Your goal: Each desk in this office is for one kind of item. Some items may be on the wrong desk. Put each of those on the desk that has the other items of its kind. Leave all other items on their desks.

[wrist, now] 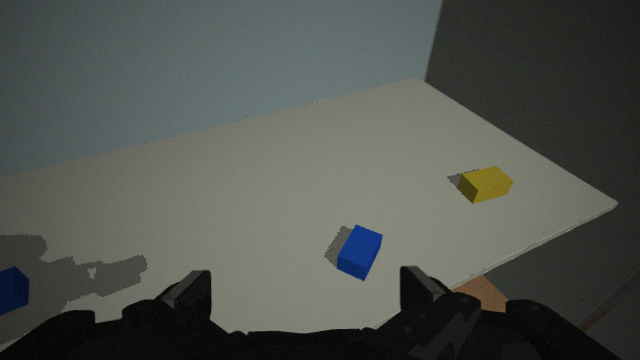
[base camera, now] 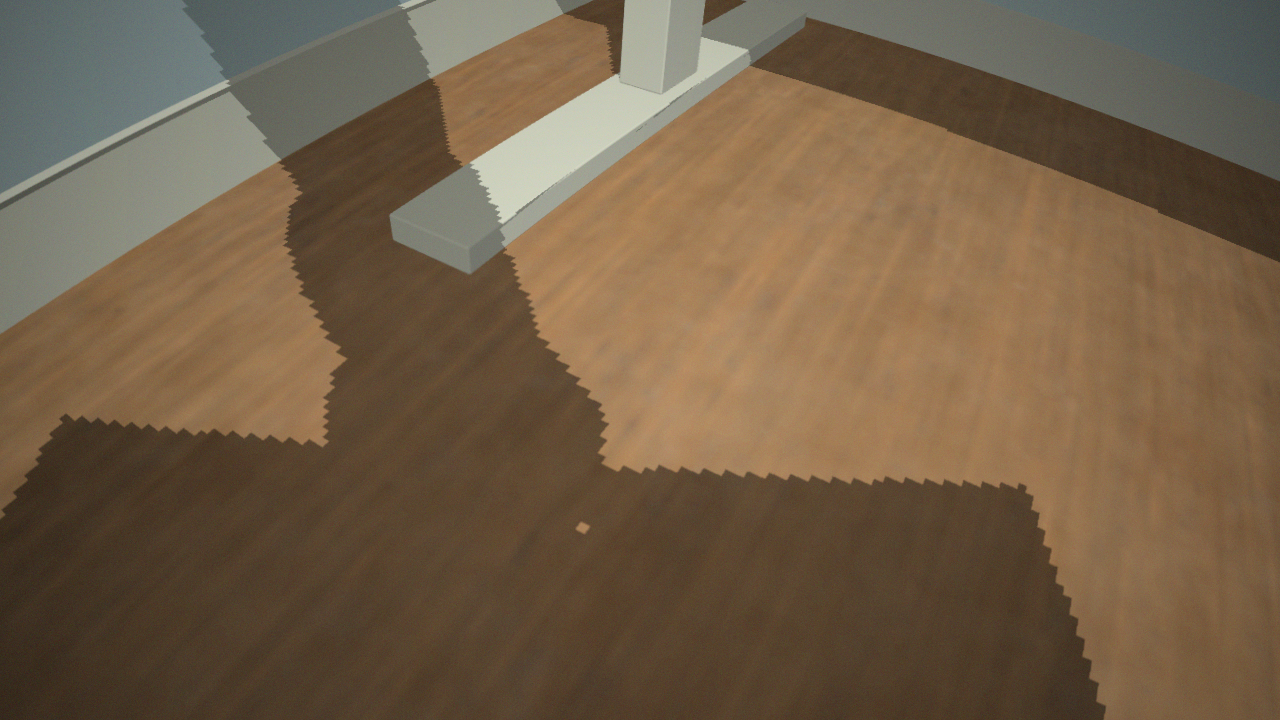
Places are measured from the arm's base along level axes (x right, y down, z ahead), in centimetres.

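Pixels of known places: gripper, fingertip midpoint: (wrist: 306, 289).
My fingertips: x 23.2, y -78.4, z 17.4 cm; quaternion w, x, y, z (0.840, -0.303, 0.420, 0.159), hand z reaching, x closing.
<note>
Behind a point stands the place of what it marks.
A white desk (wrist: 250, 165) @[x 65.2, y -32.4, z 69.3 cm] fills the middle of the wrist view. A yellow block (wrist: 485, 185) @[x 88.0, y -36.9, z 14.0 cm] lies on it near the right end. A blue block (wrist: 359, 252) @[x 54.2, y -36.8, z 28.8 cm] lies near the front edge, to the left of the yellow one. Part of another blue block (wrist: 12, 291) @[x 12.7, y -36.8, z 74.9 cm] shows at the left edge of the view, in shadow. My gripper (wrist: 306, 289) @[x 23.2, y -78.4, z 17.4 cm] is open and empty above the desk, with the middle blue block beyond its fingertips, closer to the right finger in the view. The other desks do not show in these views.
In the base camera view, a white desk leg (base camera: 662, 44) @[x 2.8, y 31.8, z 82.7 cm] stands on a long white foot (base camera: 572, 147) @[x -4.5, y 37.2, z 70.4 cm] on the wooden floor (base camera: 850, 295) @[x 17.8, y 39.6, z 55.7 cm]. A wall with a pale baseboard (base camera: 116, 223) @[x -39.7, y 36.9, z 55.7 cm] runs along the left. The robot's shadow falls across the floor and foot.
</note>
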